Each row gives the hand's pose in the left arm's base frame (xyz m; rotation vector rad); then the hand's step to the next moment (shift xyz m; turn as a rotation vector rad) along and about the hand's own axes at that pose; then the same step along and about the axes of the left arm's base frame.
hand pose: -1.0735 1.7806 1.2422 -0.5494 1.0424 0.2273
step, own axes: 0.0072 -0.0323 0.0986 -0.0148 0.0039 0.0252
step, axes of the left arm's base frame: 0.0918 0.0246 0.0421 0.0100 0.0178 0.0213
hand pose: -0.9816 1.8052 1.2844 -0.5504 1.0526 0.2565
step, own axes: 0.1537 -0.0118 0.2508 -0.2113 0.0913 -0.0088
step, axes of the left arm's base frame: 0.2674 0.1176 -0.0362 -0.1498 0.0839 0.1535
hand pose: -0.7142 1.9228 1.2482 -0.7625 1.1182 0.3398
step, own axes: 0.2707 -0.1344 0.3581 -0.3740 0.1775 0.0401
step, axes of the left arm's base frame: 0.4380 0.1227 -0.1127 -0.2369 0.1986 0.2782
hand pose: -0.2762 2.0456 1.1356 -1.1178 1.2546 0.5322
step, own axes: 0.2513 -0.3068 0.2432 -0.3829 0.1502 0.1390
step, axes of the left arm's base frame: 0.4427 0.0265 -0.1404 -0.1702 0.2764 0.2884
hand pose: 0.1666 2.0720 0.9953 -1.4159 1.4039 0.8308
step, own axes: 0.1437 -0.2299 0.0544 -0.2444 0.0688 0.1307
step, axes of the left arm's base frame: 0.2501 -0.0218 -0.1158 -0.0758 0.2129 0.1746
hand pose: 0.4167 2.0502 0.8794 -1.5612 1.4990 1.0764
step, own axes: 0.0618 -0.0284 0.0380 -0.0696 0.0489 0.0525
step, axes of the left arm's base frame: 0.0236 0.0117 -0.0733 -0.0522 0.0723 0.0452
